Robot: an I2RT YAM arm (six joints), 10 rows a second.
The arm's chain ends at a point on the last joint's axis. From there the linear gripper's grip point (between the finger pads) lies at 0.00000 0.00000 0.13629 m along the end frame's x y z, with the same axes.
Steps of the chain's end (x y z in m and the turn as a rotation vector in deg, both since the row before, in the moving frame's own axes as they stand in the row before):
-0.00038, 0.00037, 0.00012, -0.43, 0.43, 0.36
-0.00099, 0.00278, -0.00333, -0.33, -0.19, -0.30
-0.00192, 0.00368, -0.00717, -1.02, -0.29, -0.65
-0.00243, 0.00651, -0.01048, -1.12, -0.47, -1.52
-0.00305, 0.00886, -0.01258, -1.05, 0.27, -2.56
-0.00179, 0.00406, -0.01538, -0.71, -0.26, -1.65
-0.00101, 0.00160, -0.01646, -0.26, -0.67, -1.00
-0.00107, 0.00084, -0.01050, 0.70, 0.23, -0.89
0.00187, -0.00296, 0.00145, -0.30, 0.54, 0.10
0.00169, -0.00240, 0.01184, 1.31, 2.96, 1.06
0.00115, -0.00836, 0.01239, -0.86, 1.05, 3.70
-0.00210, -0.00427, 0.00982, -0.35, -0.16, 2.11
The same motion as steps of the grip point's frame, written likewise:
0.00064, 0.00140, 0.00011, -0.43, 0.43, 0.36
-0.00144, 0.00357, -0.00333, -0.33, -0.19, -0.30
-0.00260, 0.00611, -0.00719, -1.02, -0.29, -0.65
-0.00351, 0.00919, -0.01051, -1.12, -0.47, -1.52
-0.00235, 0.01134, -0.01260, -1.05, 0.27, -2.56
-0.00238, 0.00576, -0.01539, -0.71, -0.26, -1.65
-0.00260, 0.00223, -0.01647, -0.26, -0.67, -1.00
-0.00054, -0.00083, -0.01051, 0.70, 0.23, -0.89
0.00315, -0.00225, 0.00144, -0.30, 0.54, 0.10
0.00876, -0.00545, 0.01162, 1.31, 2.96, 1.06
0.00358, -0.00624, 0.01235, -0.86, 1.05, 3.70
-0.00250, -0.00344, 0.00982, -0.35, -0.16, 2.11

